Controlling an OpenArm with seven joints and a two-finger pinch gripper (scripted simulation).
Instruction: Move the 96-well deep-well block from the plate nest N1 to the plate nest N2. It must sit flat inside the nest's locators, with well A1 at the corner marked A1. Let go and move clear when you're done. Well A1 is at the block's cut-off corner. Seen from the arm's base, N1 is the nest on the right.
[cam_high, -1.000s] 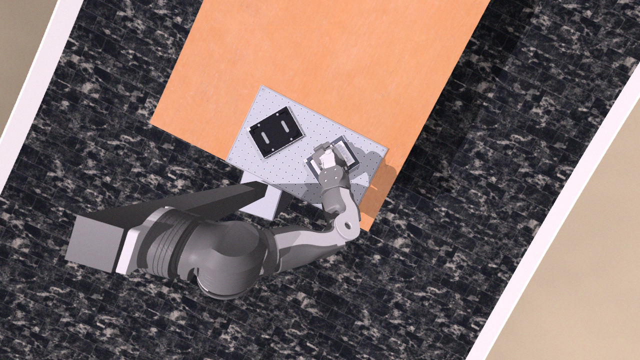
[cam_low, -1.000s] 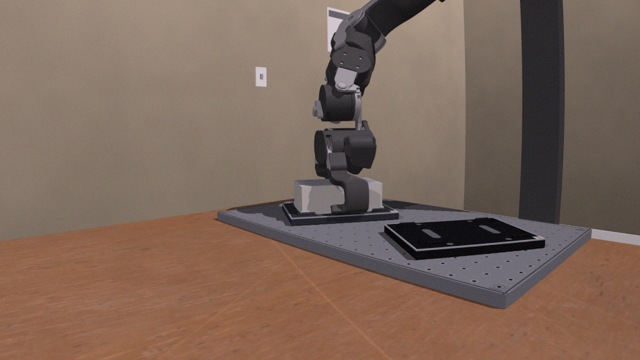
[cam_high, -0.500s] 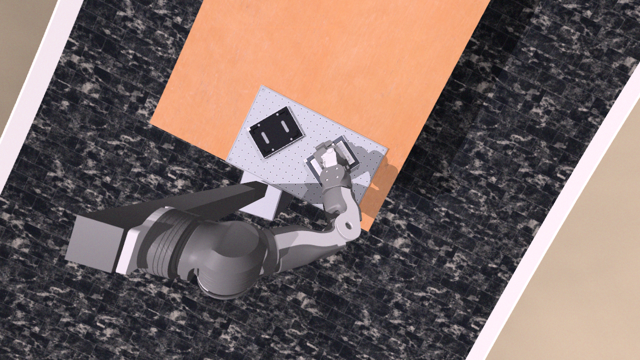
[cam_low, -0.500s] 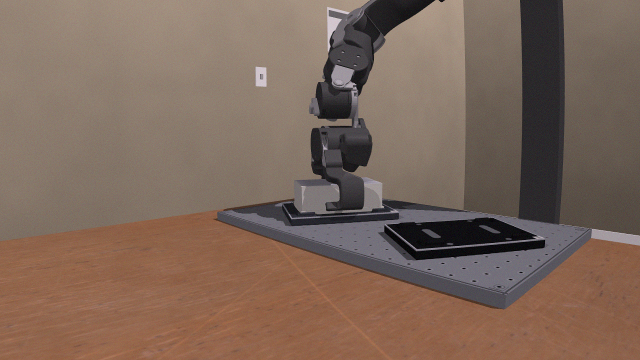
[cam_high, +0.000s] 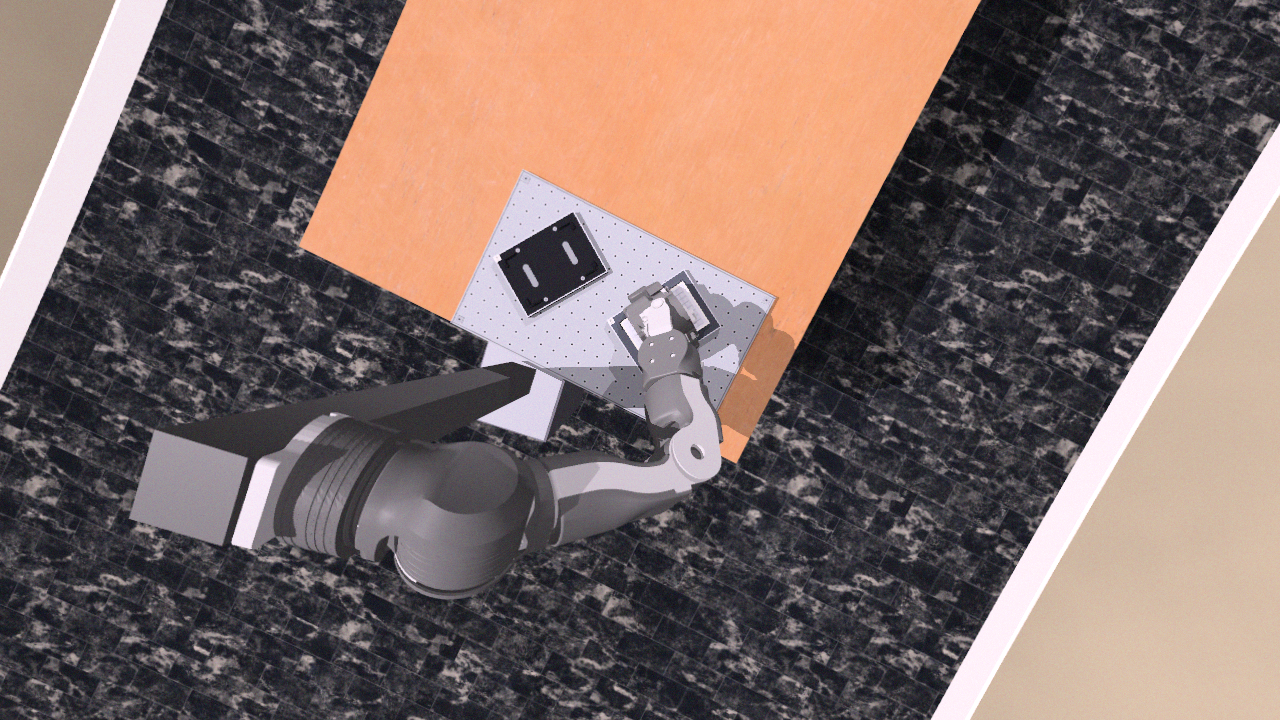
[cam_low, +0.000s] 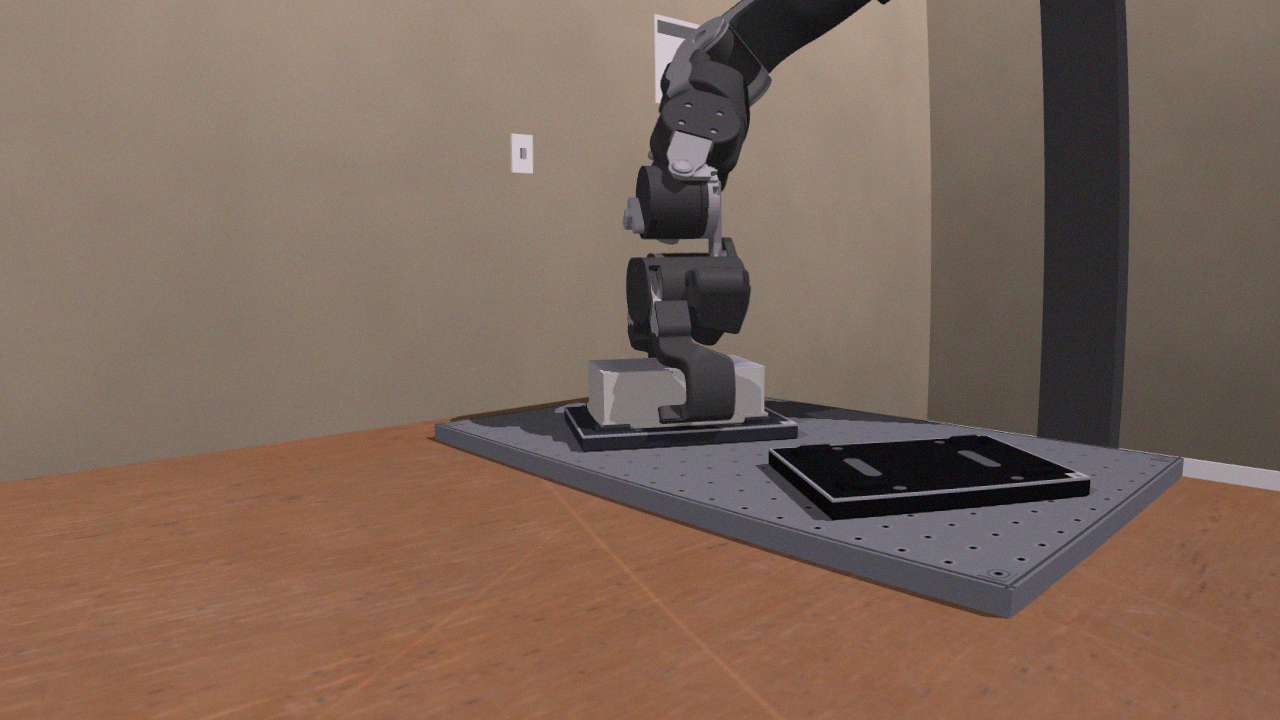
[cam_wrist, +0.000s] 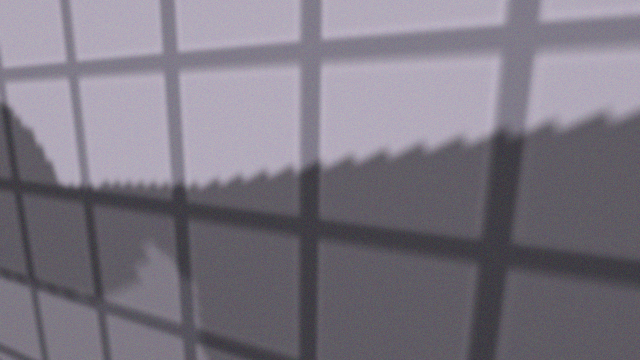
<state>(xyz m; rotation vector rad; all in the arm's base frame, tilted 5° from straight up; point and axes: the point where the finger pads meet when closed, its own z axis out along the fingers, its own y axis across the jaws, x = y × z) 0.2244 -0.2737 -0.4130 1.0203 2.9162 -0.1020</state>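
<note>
The white deep-well block lies 2 cm above my hand. From my hand the other things lie so: black plate nest 22 cm to the left, 4 cm ahead, 1 cm below; A1 mark 9 cm to the left, 2 cm behind.
</note>
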